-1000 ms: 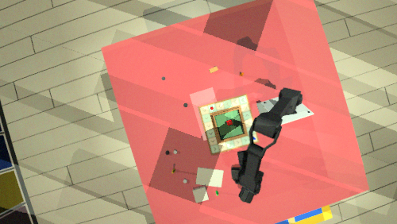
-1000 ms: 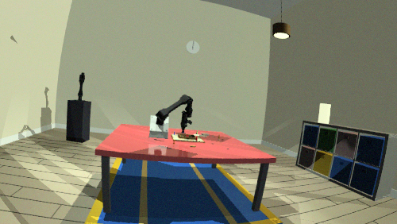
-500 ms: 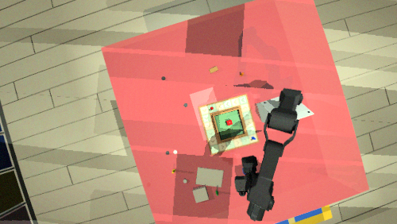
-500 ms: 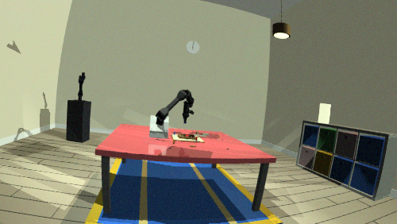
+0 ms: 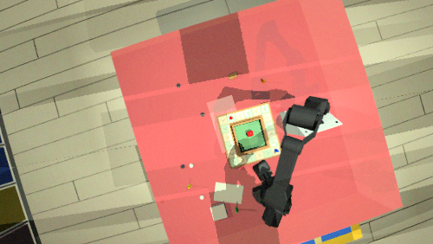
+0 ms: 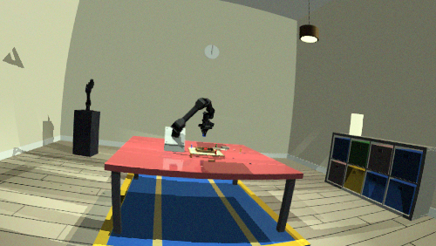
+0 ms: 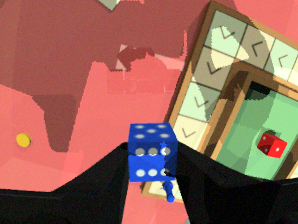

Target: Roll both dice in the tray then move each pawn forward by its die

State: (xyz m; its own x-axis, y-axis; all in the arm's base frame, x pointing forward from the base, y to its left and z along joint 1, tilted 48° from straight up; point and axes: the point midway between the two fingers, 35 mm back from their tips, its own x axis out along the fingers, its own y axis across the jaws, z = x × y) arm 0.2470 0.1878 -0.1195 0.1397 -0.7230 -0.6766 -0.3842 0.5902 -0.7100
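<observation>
Right now my gripper tip is 100 mm short of the red pawn, 280 mm to the left of it and 100 mm above it. From my gripper tip the other things lie so: tan block: 50 mm ahead, 500 mm to the right, 120 mm below; green tray: 10 mm ahead, 180 mm to the right, 120 mm below; blue pawn: 110 mm behind, 80 mm to the right, 100 mm below.
</observation>
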